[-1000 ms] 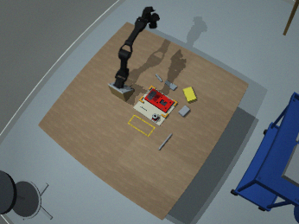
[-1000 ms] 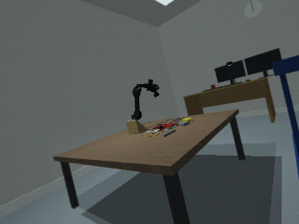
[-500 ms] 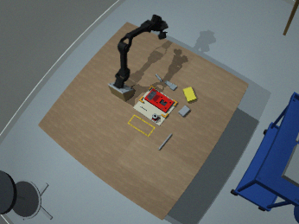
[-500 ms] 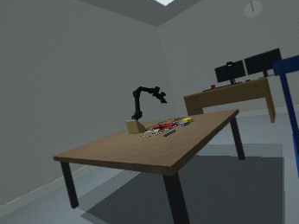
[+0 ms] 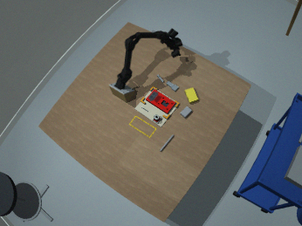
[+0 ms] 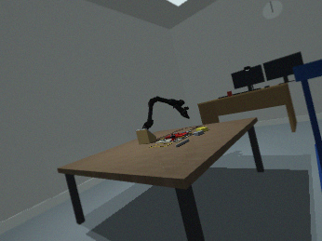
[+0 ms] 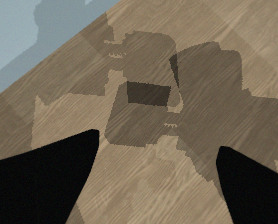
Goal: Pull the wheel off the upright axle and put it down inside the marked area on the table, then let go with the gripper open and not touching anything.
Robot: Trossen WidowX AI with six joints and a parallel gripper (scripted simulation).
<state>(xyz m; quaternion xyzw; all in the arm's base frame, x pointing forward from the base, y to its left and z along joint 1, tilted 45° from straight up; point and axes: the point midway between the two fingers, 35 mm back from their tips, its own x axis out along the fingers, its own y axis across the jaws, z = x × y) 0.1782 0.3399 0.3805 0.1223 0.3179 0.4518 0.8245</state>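
Now: the dark wheel 170 mm ahead of my gripper tip, 530 mm to the right of it and 70 mm below it. Round my gripper tip: grey rod (330 mm ahead, 640 mm to the right, 100 mm below); grey block (310 mm ahead, 360 mm to the right, 100 mm below); yellow block (260 mm ahead, 230 mm to the right, 100 mm below).
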